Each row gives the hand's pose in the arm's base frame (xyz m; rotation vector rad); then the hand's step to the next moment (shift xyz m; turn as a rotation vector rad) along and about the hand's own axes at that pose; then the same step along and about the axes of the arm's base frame.
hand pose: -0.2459 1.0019 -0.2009 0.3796 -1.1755 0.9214
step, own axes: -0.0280 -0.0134 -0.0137 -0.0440 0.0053 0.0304
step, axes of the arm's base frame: 0.0165 -0.0102 -0.0279 -0.0269 -0.0361 -0.0294
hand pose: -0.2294 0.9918 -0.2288 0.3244 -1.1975 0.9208
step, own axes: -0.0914 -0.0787 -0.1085 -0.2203 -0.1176 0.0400
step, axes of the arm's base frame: 0.1239 -0.0164 -0.1034 0.0475 -0.1946 -0.1544
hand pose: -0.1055 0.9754 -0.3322 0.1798 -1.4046 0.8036
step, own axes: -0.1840 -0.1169 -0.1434 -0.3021 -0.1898 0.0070
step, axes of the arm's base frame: 0.1928 -0.0770 -0.1580 0.1204 -0.2608 -0.2117
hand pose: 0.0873 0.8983 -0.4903 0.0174 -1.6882 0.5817
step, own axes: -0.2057 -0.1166 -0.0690 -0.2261 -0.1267 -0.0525
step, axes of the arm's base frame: 0.1457 -0.1383 -0.1425 0.1382 -0.1597 -0.1591
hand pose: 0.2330 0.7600 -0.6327 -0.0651 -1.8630 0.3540
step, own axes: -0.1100 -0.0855 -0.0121 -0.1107 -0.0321 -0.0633
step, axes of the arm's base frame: 0.0578 -0.1032 -0.0746 0.0990 -0.0418 -0.0758
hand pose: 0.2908 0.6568 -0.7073 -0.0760 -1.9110 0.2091
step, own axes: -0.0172 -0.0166 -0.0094 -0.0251 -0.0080 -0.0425
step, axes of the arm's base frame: 0.0155 -0.0179 -0.0098 0.0489 -0.0071 -0.0078
